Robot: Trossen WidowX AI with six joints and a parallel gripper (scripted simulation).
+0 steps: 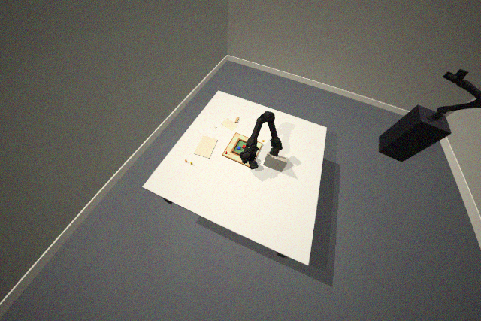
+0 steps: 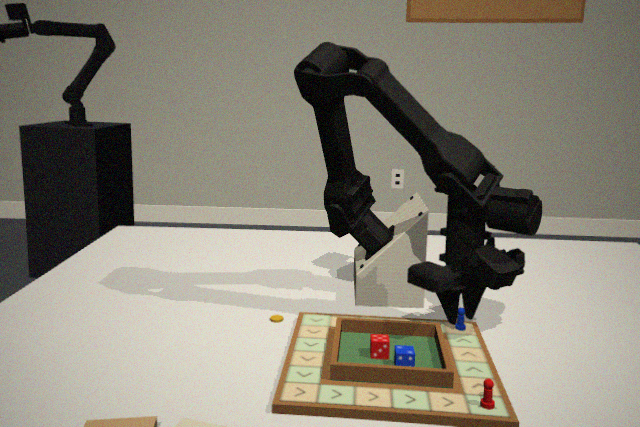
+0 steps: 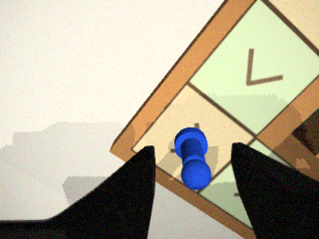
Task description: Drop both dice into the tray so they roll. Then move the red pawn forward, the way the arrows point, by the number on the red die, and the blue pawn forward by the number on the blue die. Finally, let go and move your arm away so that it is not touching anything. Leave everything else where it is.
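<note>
The blue pawn is right at my gripper tip. Also, from my gripper tip: red pawn (220 mm ahead, 20 mm to the left); then yellow token (290 mm to the right, 20 mm below); then green tray (120 mm ahead, 110 mm to the right, 20 mm below).
</note>
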